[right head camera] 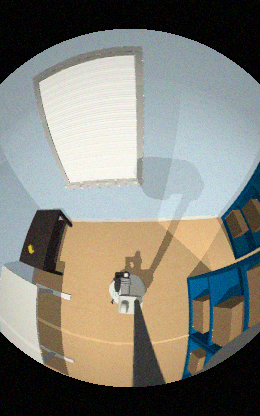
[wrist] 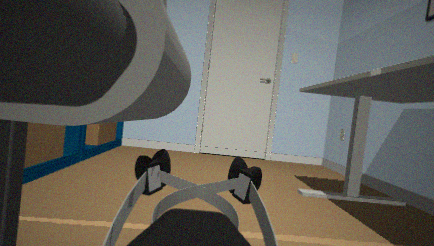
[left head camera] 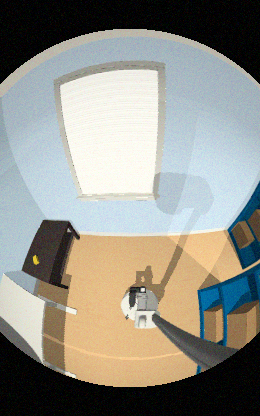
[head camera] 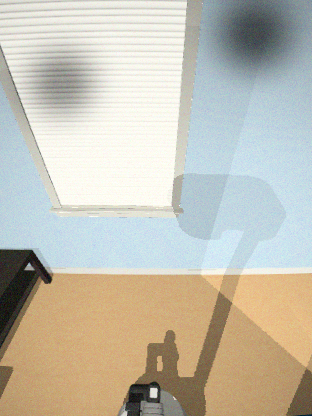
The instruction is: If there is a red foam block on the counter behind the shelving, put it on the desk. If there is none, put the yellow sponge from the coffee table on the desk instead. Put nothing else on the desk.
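Frame: origin at the robot's base, x right, y back, z down, level; metres.
Seen in the pictures: gripper, fingertip midpoint: (right head camera: 116, 304) (wrist: 199, 167) (left head camera: 131, 319).
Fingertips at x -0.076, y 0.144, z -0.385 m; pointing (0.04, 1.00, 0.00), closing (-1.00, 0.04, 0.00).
Pixels of each thing's top centre, then the offset from my fingertips to it. "pt": a spot on its surface instead. Level surfaces: height alone.
- yellow sponge, middle of its top: (left head camera: 34, 258) (right head camera: 29, 247) dx -1.208, dy -0.374, dz -0.082 m
- dark coffee table, its level: dz -0.037 m
- Blue shelving, surface spot: (right head camera: 190, 300) (left head camera: 201, 311) pt dx +0.889, dy +0.089, dz +0.343 m
- window with blinds, surface spot: (head camera: 115, 110) pt dx -0.156, dy -1.170, dz -1.018 m
My gripper (wrist: 199, 167) is open and empty in the wrist view, its two dark fingertips apart above the floor. A yellow sponge (left head camera: 35, 260) (right head camera: 31, 249) lies on the dark coffee table (left head camera: 48, 245) (right head camera: 42, 235) (head camera: 11, 267) at the left. The white desk (left head camera: 22, 310) (right head camera: 19, 300) (wrist: 380, 82) stands beside the coffee table, nearer to me; part of its top shows in the head views. Blue shelving (left head camera: 202, 310) (right head camera: 190, 300) (wrist: 75, 142) stands at the right. The counter behind the shelving and a red foam block do not show in these views.
Brown boxes (left head camera: 242, 235) (right head camera: 228, 315) sit in the shelving. A window with blinds (head camera: 115, 110) (left head camera: 112, 130) (right head camera: 92, 120) is in the wall ahead. A closed door (wrist: 242, 75) shows in the wrist view. Desk feet (left head camera: 62, 306) (right head camera: 55, 291) (wrist: 312, 193) stand on the floor at the left of the head views.
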